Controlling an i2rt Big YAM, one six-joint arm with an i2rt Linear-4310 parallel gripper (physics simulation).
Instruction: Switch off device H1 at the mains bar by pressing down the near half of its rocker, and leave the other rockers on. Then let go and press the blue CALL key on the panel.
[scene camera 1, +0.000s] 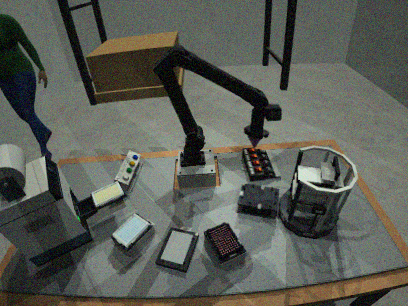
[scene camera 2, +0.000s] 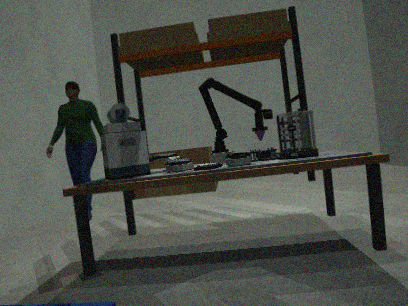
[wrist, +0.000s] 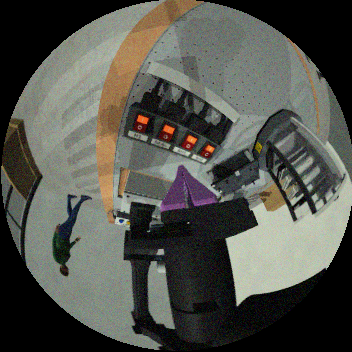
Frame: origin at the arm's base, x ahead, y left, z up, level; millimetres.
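Where they show: gripper, fingertip midpoint: (scene camera 1: 254, 147) (scene camera 2: 260, 140) (wrist: 180, 167); arm's base, link origin: (scene camera 1: 192, 159) (scene camera 2: 220, 152) (wrist: 140, 208).
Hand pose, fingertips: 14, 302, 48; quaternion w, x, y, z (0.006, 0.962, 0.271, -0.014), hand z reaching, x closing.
Things, the pixels of their top centre, and the offset from my fingertips, as dx, dy, dz. "spot": a spot on its surface instead.
- H1 rocker, top centre: (wrist: 140, 124) -75, +10, -72
- panel, top centre: (scene camera 1: 125, 163) (wrist: 130, 226) -33, -639, -41
- blue CALL key, top centre: (scene camera 1: 134, 155) (wrist: 120, 222) -103, -602, -50
- dark box, top centre: (wrist: 239, 185) (scene camera 1: 259, 193) (scene camera 2: 261, 148) +249, -42, -49
- round clear-walled carousel, surface spot: (scene camera 1: 300, 226) spot: +420, +80, -75
- large machine, top centre: (scene camera 2: 119, 105) +302, -916, +331
The mains bar (scene camera 1: 259, 165) (wrist: 154, 128) lies near the table's back edge, right of the arm's base. In the wrist view its four red rockers stand in a row; the H1 rocker (wrist: 142, 123) is at the left end. All four show a lit orange far half. The labels are blurred. My gripper (scene camera 1: 255, 144) (scene camera 2: 260, 136) (wrist: 180, 167) has its purple fingers shut and empty, pointing down above the bar's back end, apart from it. The panel (scene camera 1: 128, 169) with the blue CALL key (scene camera 1: 135, 157) (wrist: 121, 221) stands left of the base; my arm partly hides the panel in the wrist view.
The arm's base (scene camera 1: 197, 177) (wrist: 146, 185) stands between panel and bar. A dark box (scene camera 1: 257, 201) (wrist: 239, 176) lies in front of the bar, with a round clear-walled carousel (scene camera 1: 300, 226) to its right. A large machine (scene camera 1: 47, 227) (scene camera 2: 127, 152) stands at the left. Several plates and trays lie in front.
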